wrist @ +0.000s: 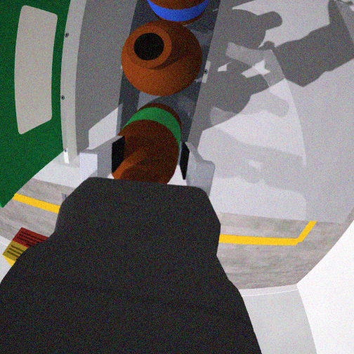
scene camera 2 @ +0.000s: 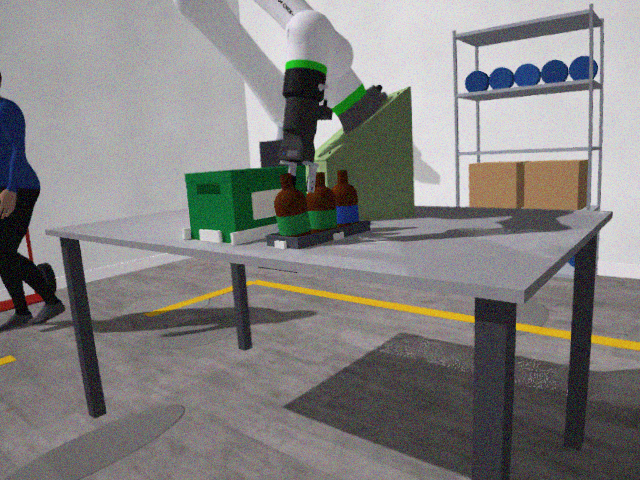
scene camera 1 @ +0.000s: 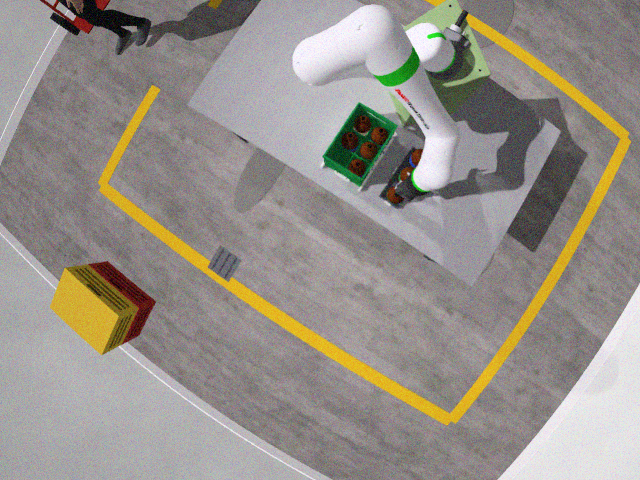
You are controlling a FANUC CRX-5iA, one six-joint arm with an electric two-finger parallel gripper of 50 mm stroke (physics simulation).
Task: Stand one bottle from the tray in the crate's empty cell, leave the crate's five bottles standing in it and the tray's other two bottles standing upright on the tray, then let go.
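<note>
The green crate holds five brown bottles; its empty cell is at the front left corner in scene camera 1. The dark tray beside it bears three upright bottles: a green-label front one, a green-label middle one and a blue-label rear one. My gripper is open and empty, pointing down at about neck height by the front bottle, which shows between the fingers in the wrist view.
The crate and tray stand near one edge of the grey table. The green sloped robot base is behind them. A shelf rack stands by the wall. A person is beyond the table.
</note>
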